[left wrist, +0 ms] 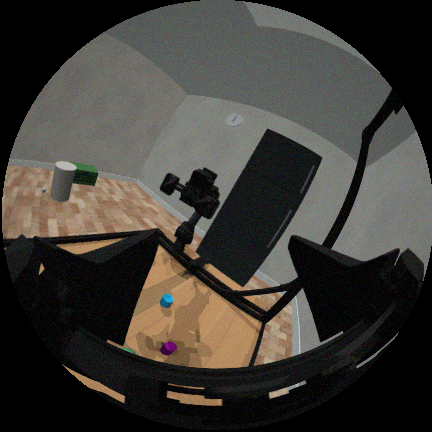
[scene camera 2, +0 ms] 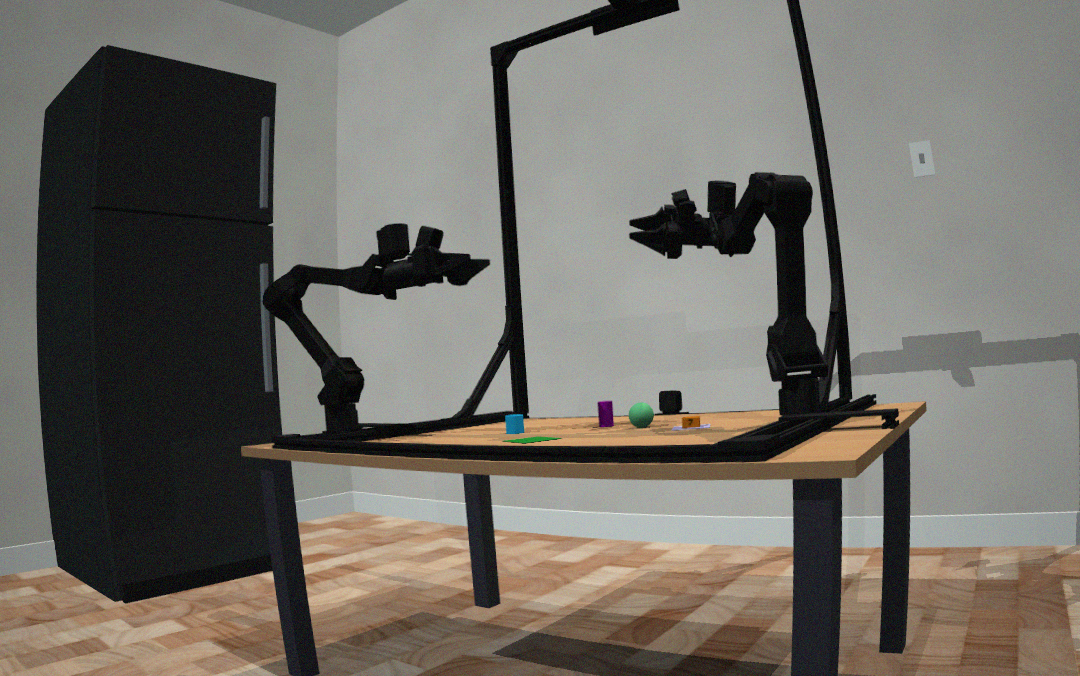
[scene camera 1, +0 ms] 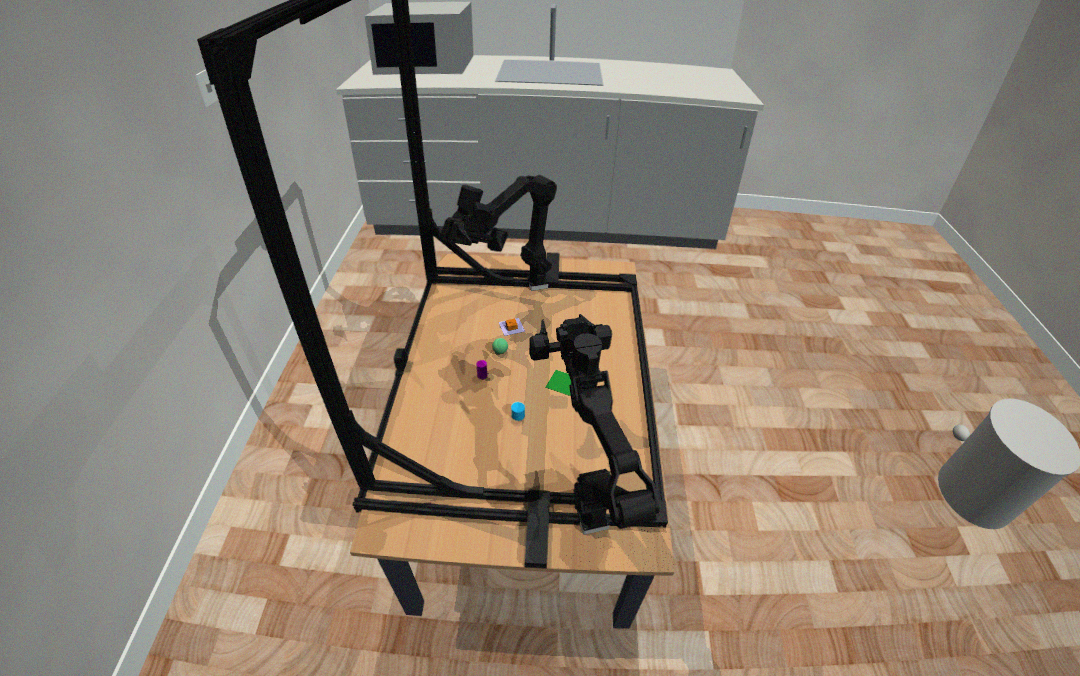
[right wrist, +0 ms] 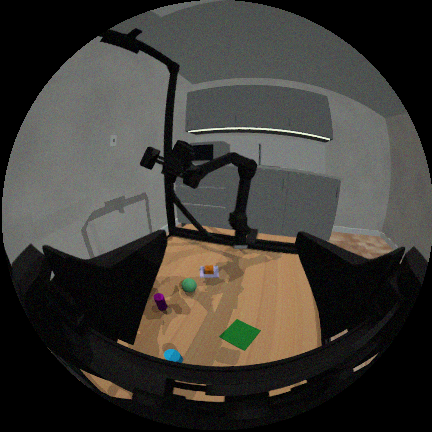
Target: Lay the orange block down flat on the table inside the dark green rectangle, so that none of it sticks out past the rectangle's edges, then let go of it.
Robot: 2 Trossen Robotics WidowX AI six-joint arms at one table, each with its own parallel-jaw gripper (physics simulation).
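Observation:
The orange block sits on a pale lilac pad toward the far end of the table. The dark green rectangle lies flat with no block on it; the right arm hides part of it in scene camera 1. My left gripper is open and empty, high above the table, well away from the block. My right gripper is open and empty, also high above the table. The orange block does not show in the left wrist view.
A green ball stands near the pad. Beyond it are an upright purple cylinder and a blue cylinder. Black frame bars edge the table.

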